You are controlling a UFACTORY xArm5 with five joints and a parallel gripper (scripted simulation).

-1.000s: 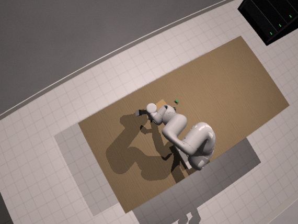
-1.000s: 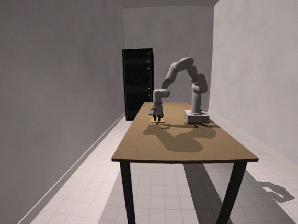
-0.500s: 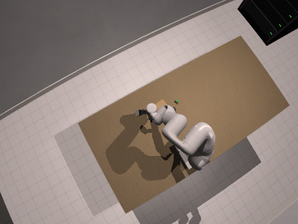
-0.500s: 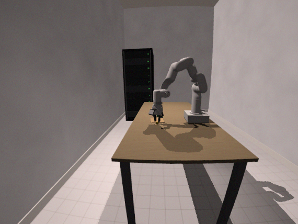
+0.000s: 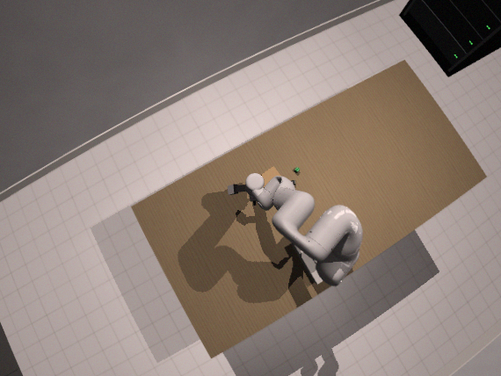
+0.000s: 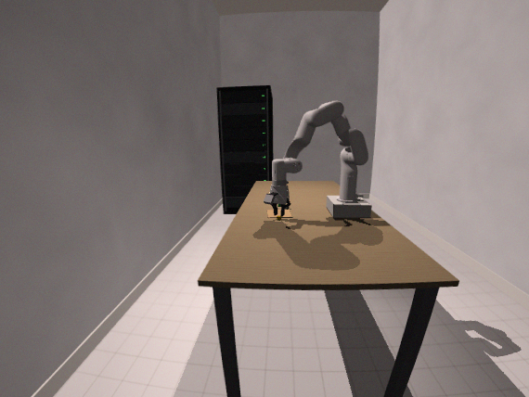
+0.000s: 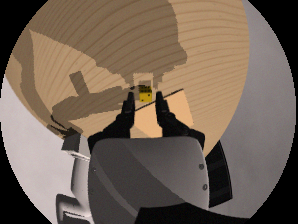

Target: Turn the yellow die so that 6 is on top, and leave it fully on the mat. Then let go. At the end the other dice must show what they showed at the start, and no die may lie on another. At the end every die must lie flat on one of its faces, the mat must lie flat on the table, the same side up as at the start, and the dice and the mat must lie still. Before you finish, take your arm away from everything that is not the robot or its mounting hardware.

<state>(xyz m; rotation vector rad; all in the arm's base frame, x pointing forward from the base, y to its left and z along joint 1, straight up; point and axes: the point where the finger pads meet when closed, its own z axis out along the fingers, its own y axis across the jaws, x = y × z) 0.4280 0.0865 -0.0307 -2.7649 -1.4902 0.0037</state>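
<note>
Now: the yellow die 40 mm below my hand. Also, from my hand: green die 260 mm to the right, 40 mm below, 40 mm behind; then black die 200 mm to the right, 80 mm behind, 40 mm below; then tan mat 100 mm to the right, 40 mm below, 10 mm behind.
</note>
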